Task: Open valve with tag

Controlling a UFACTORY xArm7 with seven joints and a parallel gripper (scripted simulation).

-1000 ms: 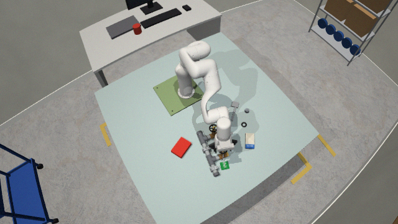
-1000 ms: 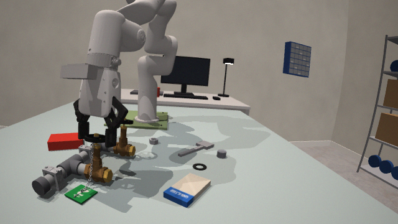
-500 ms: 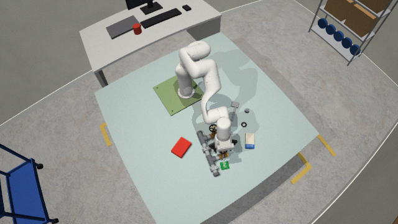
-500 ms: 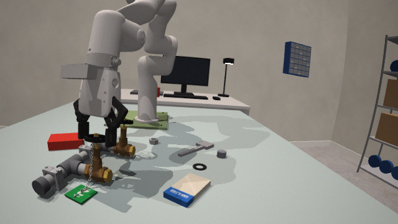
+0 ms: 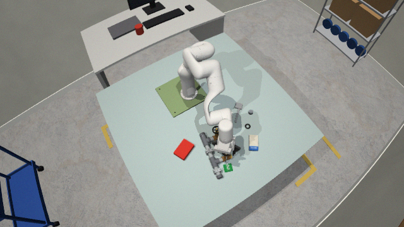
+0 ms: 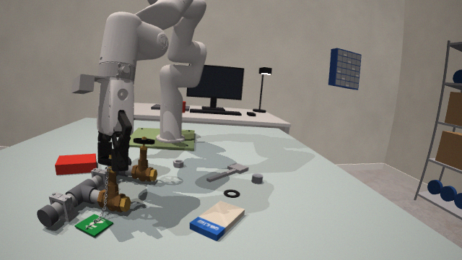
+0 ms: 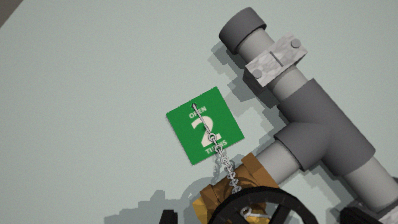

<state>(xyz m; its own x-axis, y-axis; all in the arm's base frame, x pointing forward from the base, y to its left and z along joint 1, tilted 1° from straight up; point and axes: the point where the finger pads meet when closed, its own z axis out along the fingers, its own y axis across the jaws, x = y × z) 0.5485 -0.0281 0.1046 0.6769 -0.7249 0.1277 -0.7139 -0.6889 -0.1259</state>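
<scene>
Now: hand 8 cm short of the green tag, 2 cm to the left of it and 10 cm above it. Also, from my hand: box: 1 cm ahead, 22 cm to the left, 10 cm below; then nut: 28 cm behind, 10 cm to the left, 10 cm below; then red block: 17 cm behind, 20 cm to the right, 9 cm below.
</scene>
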